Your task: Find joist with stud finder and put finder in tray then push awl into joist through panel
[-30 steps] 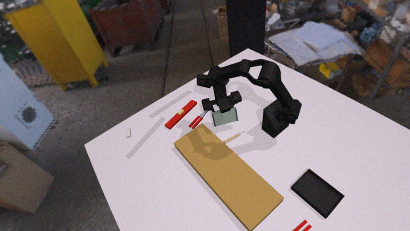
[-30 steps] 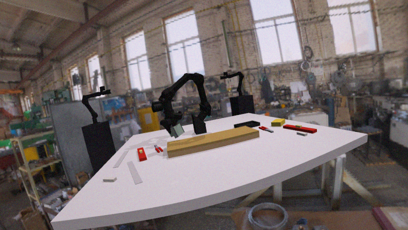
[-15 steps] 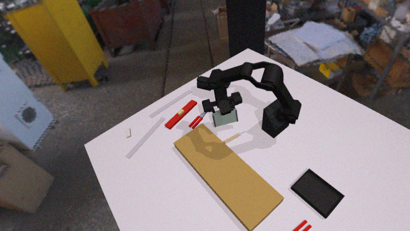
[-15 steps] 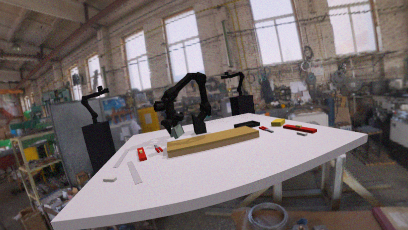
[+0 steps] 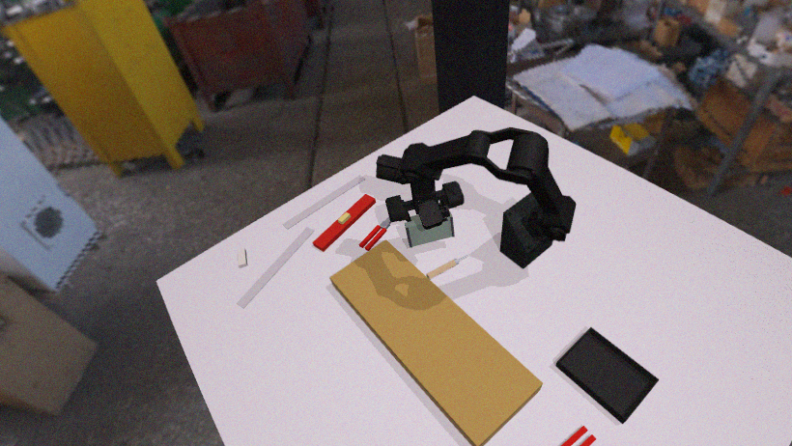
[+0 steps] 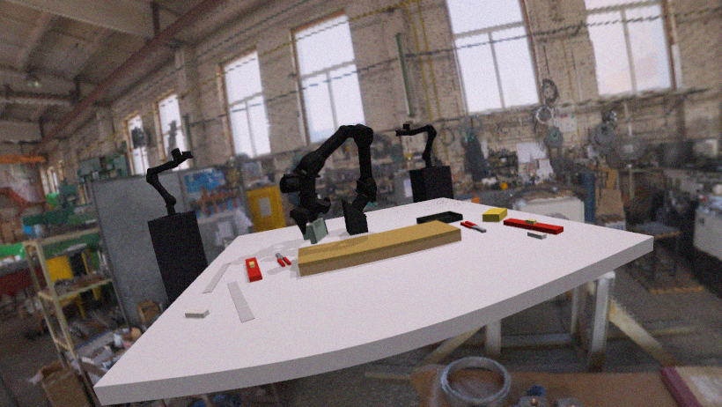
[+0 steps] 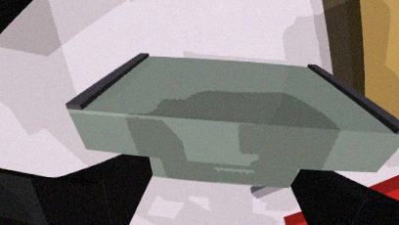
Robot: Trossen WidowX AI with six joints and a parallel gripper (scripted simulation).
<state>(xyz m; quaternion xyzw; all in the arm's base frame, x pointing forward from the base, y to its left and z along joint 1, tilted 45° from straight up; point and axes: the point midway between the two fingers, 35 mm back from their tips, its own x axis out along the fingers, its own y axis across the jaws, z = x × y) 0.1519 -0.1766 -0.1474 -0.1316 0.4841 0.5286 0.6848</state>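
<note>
Right now the stud finder is 10 mm to the left of my gripper tip and 10 mm behind it. From my gripper tip the other things lie so: yellow block: 720 mm to the left, 190 mm ahead, 60 mm below; black tray: 540 mm to the left, 60 mm below, 30 mm ahead; awl: 110 mm to the left, 70 mm below, 30 mm ahead.
</note>
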